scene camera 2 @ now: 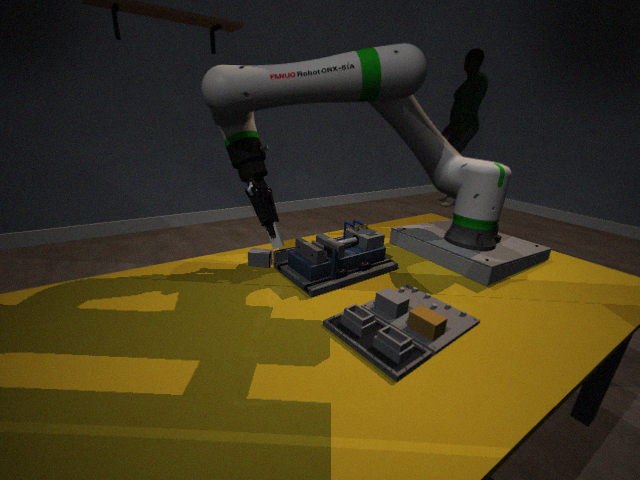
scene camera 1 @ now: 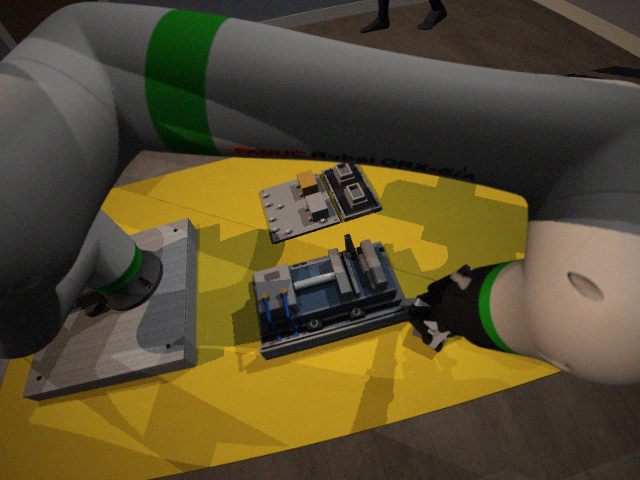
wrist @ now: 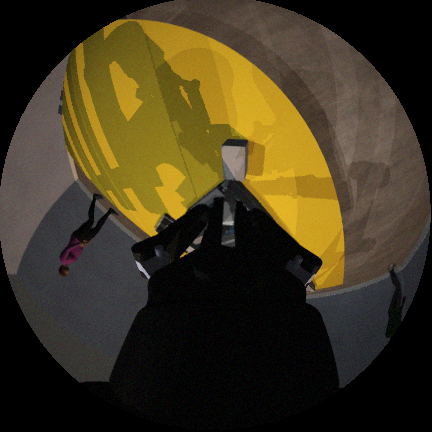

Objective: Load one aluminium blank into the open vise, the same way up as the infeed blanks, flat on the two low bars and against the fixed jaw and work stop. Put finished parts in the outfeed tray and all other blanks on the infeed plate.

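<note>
A grey aluminium blank [scene camera 2: 258,256] [wrist: 234,163] lies on the yellow table just off the vise's far end. My gripper [scene camera 2: 276,241] [scene camera 1: 414,309] [wrist: 227,197] is shut on nothing, with its tips low between that blank and the vise; the blank is hidden by my hand in scene camera 1. The blue vise [scene camera 1: 330,294] [scene camera 2: 335,255] stands open, and I see nothing between its jaws. The infeed plate [scene camera 1: 281,216] [scene camera 2: 457,316] carries a grey blank [scene camera 1: 316,205] [scene camera 2: 390,302] and an orange-brown block [scene camera 1: 308,181] [scene camera 2: 427,321]. The outfeed tray [scene camera 1: 372,208] [scene camera 2: 361,351] holds two finished parts [scene camera 1: 343,172] [scene camera 2: 357,316].
The robot's grey base plate [scene camera 1: 170,289] [scene camera 2: 465,258] sits beside the vise. The arm's long links hang over the table in scene camera 1 and hide its back part. The table's edge runs close behind the loose blank, with brown floor beyond.
</note>
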